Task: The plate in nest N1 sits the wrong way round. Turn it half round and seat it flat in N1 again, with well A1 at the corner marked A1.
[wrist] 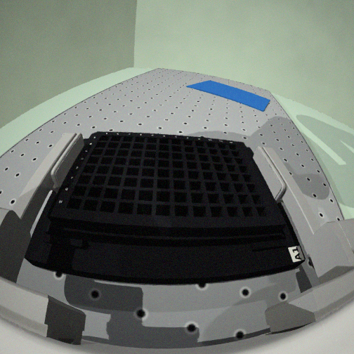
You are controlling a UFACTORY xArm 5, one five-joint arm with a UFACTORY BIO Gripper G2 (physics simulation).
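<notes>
The black plate [165, 221], with a grid of square wells, sits in the black nest [170, 260] in the middle of the wrist view. Small row letters run down its left side, with H at the near left, and small column marks run along its far edge, so its A1 corner is at the far left. The nest's white A1 label [295, 254] is at the near right corner. My gripper [170, 167] is shut on the plate, one pad against its left side and one against its right side. The lower parts of the plate's sides are hidden.
A grey board [115, 115] with rows of holes lies under the nest and runs to the back. A flat blue rectangle [230, 95] lies on it at the back right. Shadows fall on the board at the right and in front of the nest. Pale green walls stand behind.
</notes>
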